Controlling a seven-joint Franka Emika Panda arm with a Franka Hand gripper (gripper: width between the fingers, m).
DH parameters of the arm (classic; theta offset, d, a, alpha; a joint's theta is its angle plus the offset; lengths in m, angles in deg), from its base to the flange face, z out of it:
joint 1: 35 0.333 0 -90
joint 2: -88.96 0 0 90
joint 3: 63.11 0.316 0.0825 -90
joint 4: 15.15 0 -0.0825 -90
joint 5: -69.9 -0.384 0 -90
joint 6: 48.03 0 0.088 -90
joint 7: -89.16 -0.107 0 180
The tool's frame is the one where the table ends.
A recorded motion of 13 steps. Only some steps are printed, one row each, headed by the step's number.
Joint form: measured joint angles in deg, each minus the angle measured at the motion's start. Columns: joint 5, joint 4, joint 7, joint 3, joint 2, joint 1, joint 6.
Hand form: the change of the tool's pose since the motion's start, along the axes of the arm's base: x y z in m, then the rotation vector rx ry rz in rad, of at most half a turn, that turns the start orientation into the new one. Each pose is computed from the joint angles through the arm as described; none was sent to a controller.
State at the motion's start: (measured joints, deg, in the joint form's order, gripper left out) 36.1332 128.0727 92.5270 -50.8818 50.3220 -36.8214 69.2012
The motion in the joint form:
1: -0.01 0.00 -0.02 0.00 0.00 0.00 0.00
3: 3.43 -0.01 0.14 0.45 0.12 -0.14 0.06
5: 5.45 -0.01 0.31 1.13 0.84 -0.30 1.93
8: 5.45 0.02 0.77 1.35 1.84 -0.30 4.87
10: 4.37 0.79 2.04 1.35 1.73 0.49 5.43
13: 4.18 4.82 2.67 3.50 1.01 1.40 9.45
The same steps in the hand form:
1: 0.0000 0.0000 0.0000 0.0002 0.0002 -0.0004
3: 0.0001 -0.0008 -0.0024 -0.0628 -0.0057 0.0212
5: 0.0047 0.0000 -0.0052 -0.1042 -0.0278 0.0281
8: 0.0120 -0.0004 -0.0068 -0.1080 -0.0605 0.0201
10: 0.0096 0.0040 -0.0115 -0.0968 -0.0649 0.0429
13: 0.0002 0.0153 -0.0373 -0.1311 -0.0786 0.0645

